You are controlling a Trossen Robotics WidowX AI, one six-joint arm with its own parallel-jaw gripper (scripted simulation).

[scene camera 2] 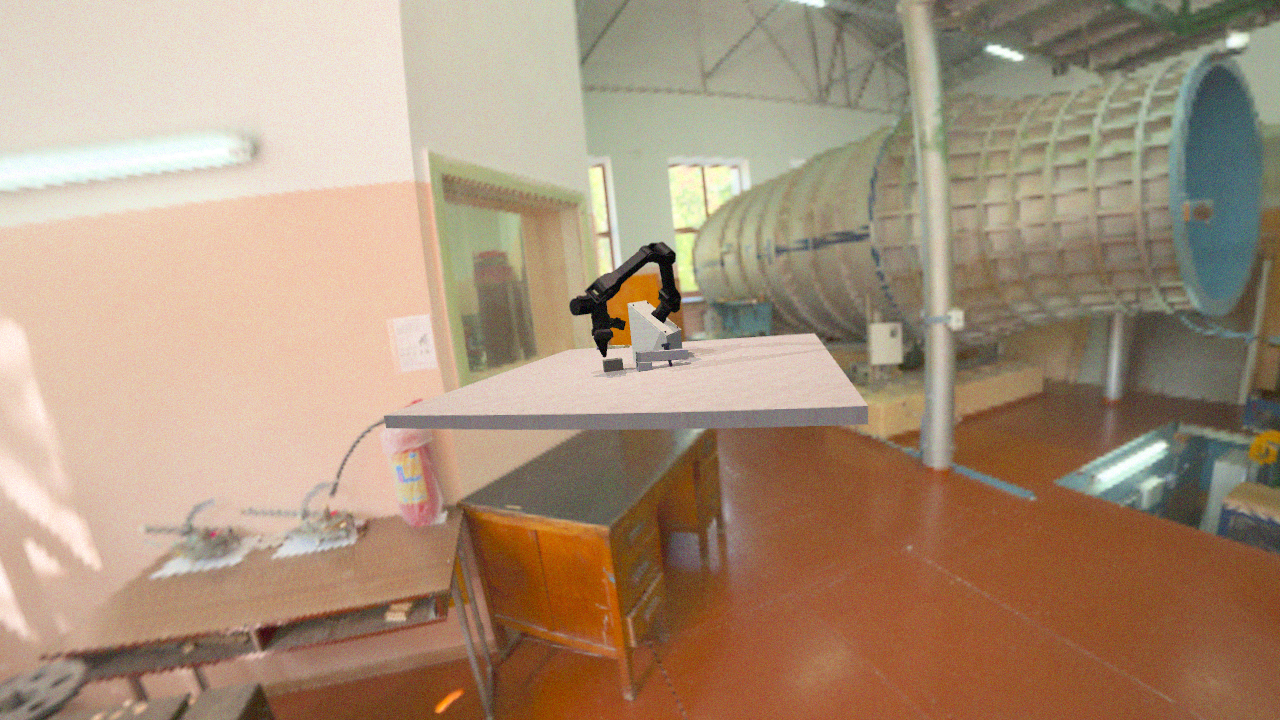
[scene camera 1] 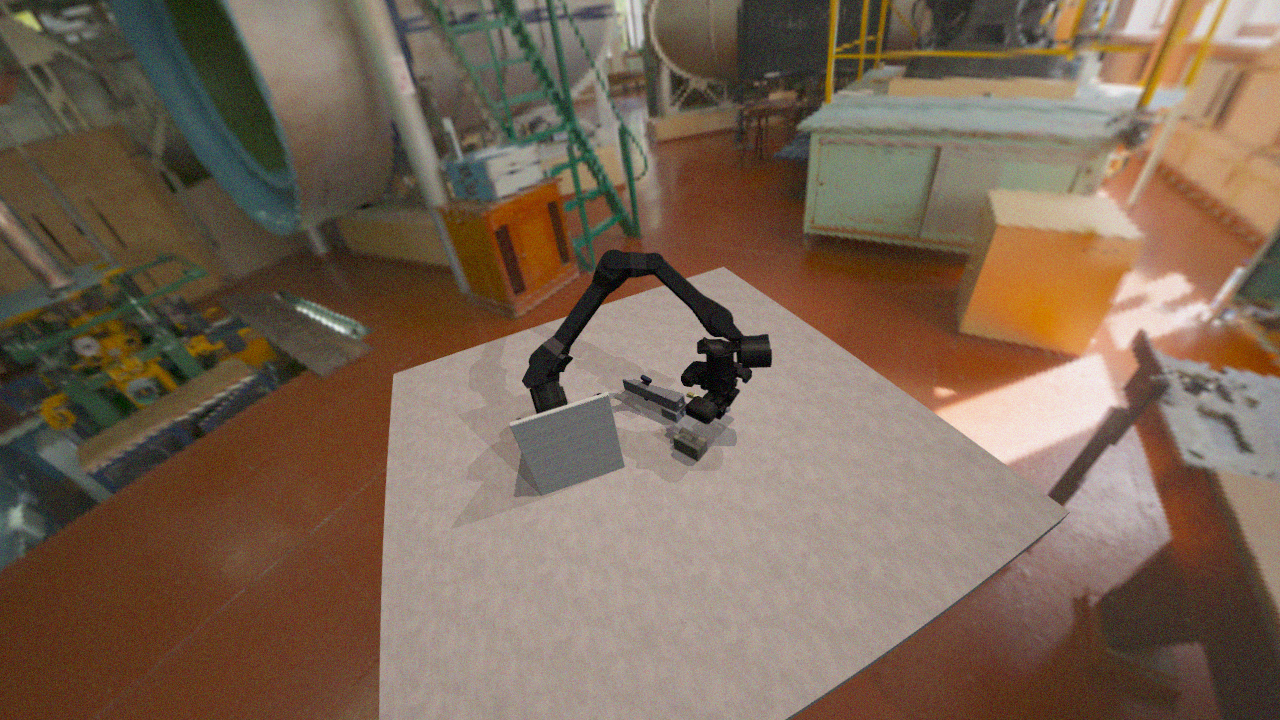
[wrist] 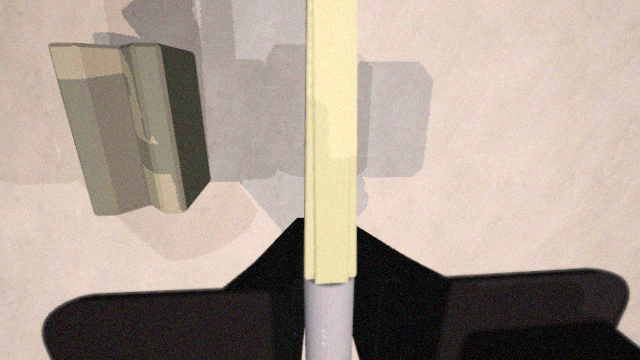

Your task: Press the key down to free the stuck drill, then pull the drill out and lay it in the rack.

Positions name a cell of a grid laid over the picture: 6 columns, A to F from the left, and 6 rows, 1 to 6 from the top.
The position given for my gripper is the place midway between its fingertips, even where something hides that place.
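My gripper: scene camera 1 (D4); scene camera 2 (C3); wrist view (C4).
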